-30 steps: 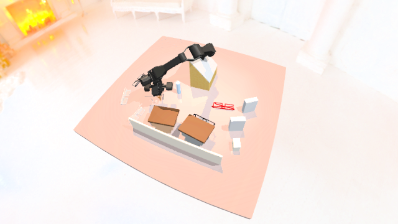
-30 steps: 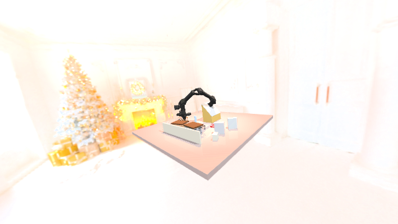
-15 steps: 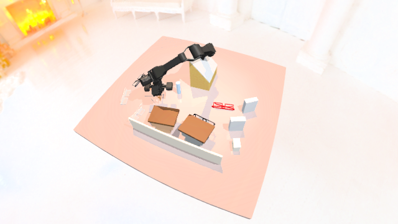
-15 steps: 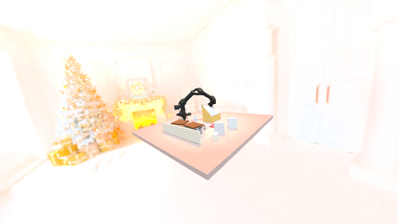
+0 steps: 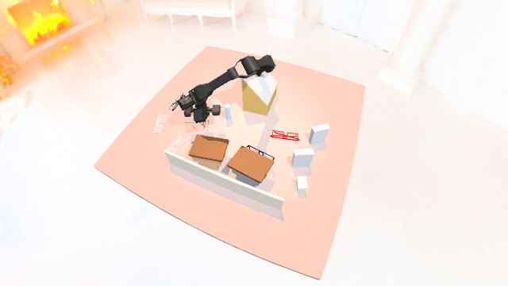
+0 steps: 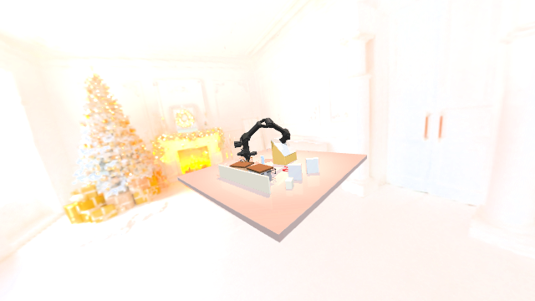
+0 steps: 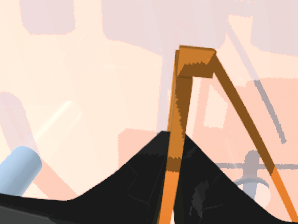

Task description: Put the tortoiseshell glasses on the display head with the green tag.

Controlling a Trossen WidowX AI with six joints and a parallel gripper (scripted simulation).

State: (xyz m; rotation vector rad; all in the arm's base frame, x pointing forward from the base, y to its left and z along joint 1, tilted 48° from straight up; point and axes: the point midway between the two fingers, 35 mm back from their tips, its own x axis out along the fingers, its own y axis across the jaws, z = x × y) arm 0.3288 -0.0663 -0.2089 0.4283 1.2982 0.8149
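My gripper tip is now 90 mm to the left of the white post, 60 mm past it and 30 mm above it. Also, from my gripper tip: low white wall (300 mm ahead, 200 mm to the left); pale blue cylinder (100 mm behind, 90 mm to the left, 10 mm below).
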